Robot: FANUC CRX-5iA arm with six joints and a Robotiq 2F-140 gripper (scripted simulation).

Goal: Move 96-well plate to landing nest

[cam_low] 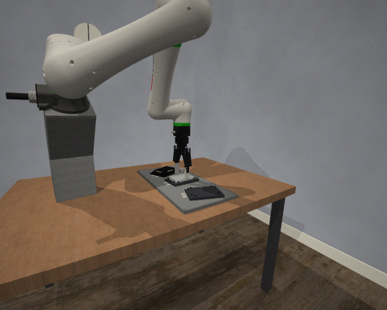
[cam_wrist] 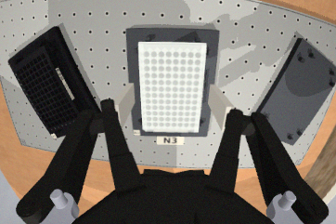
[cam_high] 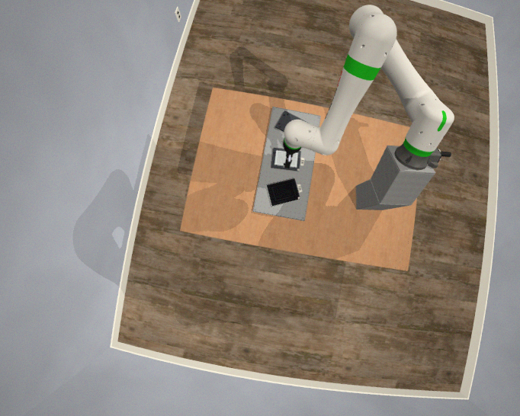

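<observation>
Right now the white 96-well plate M06 is 4 cm below my hand. From my hand the other things lie so: dark landing nest N3 (5 cm below); then black 96-well plate M09 (19 cm to the left, 3 cm below, 1 cm ahead); then N3 label (10 cm behind, 5 cm below, 1 cm to the left).
</observation>
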